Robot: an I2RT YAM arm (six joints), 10 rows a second.
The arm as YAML. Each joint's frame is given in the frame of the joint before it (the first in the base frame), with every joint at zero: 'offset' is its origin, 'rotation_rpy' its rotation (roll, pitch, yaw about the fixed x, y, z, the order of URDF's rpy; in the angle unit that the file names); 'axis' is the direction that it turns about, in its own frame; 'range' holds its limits. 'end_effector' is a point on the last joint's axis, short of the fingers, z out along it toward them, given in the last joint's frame.
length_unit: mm
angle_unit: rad
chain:
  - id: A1
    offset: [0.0, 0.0, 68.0]
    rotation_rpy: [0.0, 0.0, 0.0]
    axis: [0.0, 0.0, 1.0]
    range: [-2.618, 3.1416]
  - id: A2
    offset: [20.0, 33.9, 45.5]
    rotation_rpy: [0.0, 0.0, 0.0]
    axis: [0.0, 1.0, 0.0]
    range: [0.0, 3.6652]
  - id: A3
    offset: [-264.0, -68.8, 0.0]
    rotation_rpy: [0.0, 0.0, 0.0]
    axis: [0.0, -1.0, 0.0]
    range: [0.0, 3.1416]
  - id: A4
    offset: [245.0, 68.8, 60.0]
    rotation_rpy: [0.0, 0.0, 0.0]
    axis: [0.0, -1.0, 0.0]
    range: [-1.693, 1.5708]
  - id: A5
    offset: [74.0, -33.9, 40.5]
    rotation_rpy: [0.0, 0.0, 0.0]
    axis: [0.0, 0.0, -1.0]
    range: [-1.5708, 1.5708]
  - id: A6
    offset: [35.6, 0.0, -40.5]
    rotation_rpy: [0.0, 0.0, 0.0]
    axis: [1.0, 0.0, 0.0]
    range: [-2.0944, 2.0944]
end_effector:
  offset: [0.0, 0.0, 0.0]
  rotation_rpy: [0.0, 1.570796, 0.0]
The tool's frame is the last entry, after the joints.
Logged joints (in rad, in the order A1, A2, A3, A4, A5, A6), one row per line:
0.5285, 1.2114, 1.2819, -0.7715, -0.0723, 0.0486
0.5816, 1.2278, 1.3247, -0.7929, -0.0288, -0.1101
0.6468, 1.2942, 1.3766, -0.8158, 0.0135, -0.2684
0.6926, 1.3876, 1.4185, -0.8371, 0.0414, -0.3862
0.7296, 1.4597, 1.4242, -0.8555, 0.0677, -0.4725
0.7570, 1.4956, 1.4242, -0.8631, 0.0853, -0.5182
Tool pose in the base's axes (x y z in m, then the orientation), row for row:
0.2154, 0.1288, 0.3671, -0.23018, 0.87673, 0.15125, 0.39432
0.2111, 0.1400, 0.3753, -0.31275, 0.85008, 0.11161, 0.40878
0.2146, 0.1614, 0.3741, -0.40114, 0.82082, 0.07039, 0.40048
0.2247, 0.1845, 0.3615, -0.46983, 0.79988, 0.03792, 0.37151
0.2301, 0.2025, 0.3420, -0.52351, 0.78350, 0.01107, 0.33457
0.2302, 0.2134, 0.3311, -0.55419, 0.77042, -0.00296, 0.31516
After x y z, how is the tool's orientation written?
As a quaternion, x y z w.
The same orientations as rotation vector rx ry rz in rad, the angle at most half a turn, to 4 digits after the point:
-0.5838, 2.2238, 0.3836
-0.7880, 2.1418, 0.2812
-1.0146, 2.0760, 0.1780
-1.2046, 2.0507, 0.0972
-1.3662, 2.0447, 0.0289
-1.4601, 2.0297, -0.0078

